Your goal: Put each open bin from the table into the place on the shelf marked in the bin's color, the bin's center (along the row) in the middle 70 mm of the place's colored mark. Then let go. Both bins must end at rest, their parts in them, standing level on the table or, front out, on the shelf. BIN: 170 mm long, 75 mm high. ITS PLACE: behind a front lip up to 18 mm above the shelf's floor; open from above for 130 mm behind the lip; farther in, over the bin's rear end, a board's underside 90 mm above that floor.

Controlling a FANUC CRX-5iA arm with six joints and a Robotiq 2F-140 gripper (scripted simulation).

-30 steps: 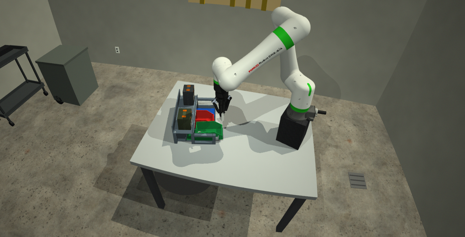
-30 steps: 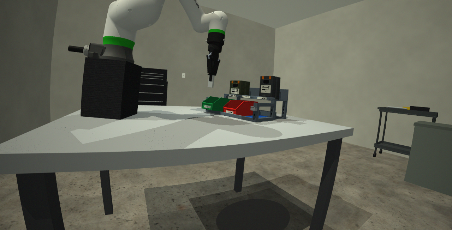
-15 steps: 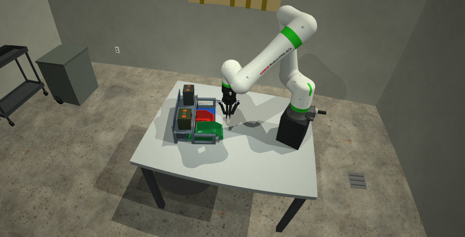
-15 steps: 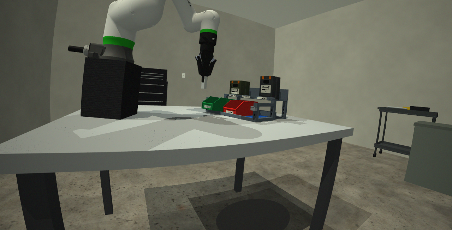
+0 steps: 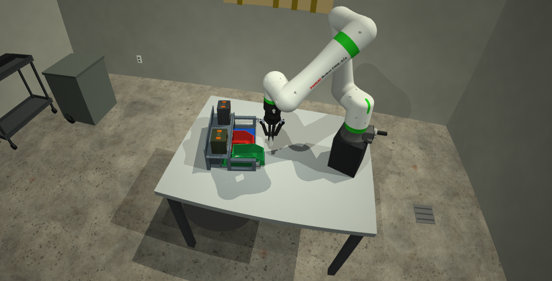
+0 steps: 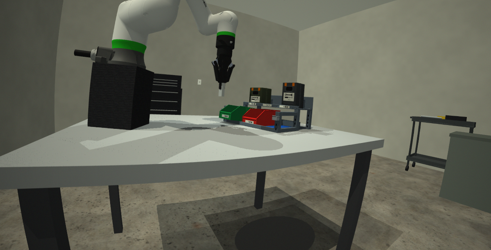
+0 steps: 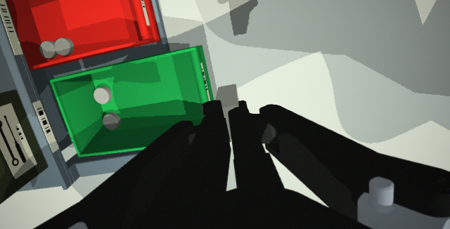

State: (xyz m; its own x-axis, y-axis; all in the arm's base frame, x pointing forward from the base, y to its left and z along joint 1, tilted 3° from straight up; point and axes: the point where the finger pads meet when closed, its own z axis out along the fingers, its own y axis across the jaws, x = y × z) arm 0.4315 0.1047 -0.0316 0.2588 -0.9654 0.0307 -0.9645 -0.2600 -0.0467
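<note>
The green bin is 11 cm below my hand, 11 cm ahead of it and 3 cm to the left of it. From my hand the other things lie so: red bin 20 cm ahead, 12 cm below, 7 cm to the right.
</note>
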